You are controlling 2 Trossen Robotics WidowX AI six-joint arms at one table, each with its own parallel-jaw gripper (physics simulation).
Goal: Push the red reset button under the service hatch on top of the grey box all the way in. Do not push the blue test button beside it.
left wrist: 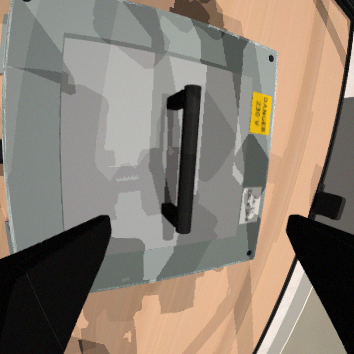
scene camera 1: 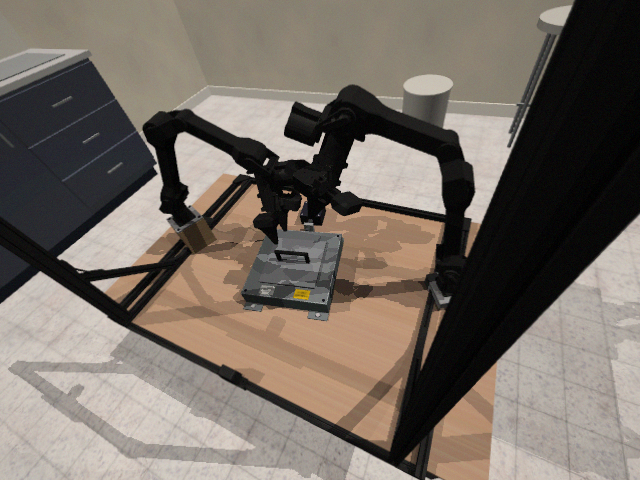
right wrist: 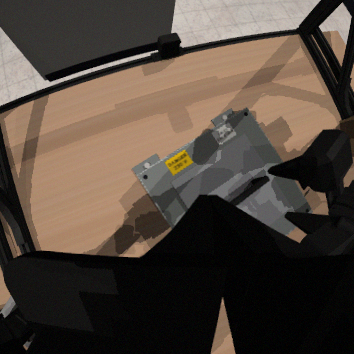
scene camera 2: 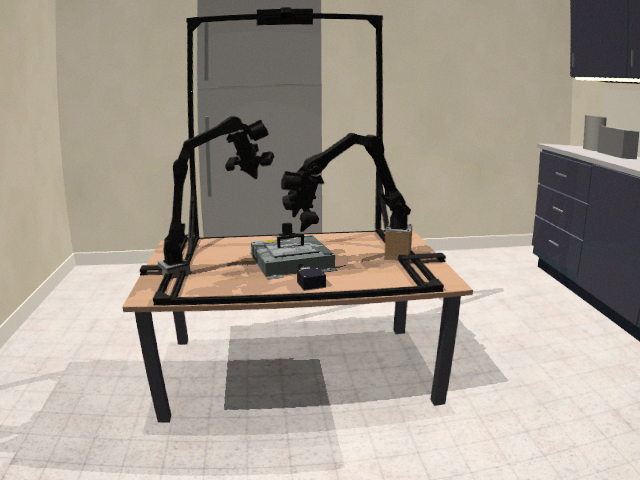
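Note:
The grey box (scene camera 1: 280, 286) (scene camera 2: 290, 262) (left wrist: 31, 140) (right wrist: 211, 158) sits in the middle of the table. Its service hatch (scene camera 1: 318, 252) (left wrist: 133, 116) lies flat and closed, with a black bar handle (scene camera 1: 291, 256) (scene camera 2: 290, 239) (left wrist: 187, 158) (right wrist: 249, 186) on top. The red and blue buttons are hidden under it. My left gripper (scene camera 1: 277, 224) (scene camera 2: 300, 213) (left wrist: 199, 223) (right wrist: 277, 193) is open and empty a little above the handle. My right gripper (scene camera 1: 313, 216) (scene camera 2: 252, 169) (right wrist: 206, 203) is shut and empty, high above the table.
A yellow danger label (scene camera 1: 301, 294) (left wrist: 260, 113) (right wrist: 179, 162) marks the box top. Black frame rails (scene camera 1: 280, 400) (scene camera 2: 294, 297) edge the table. A tan block (scene camera 1: 194, 233) (scene camera 2: 397, 243) carries the left arm's base. A white cylinder (scene camera 1: 428, 97) and dark drawers (scene camera 1: 104, 143) stand on the floor.

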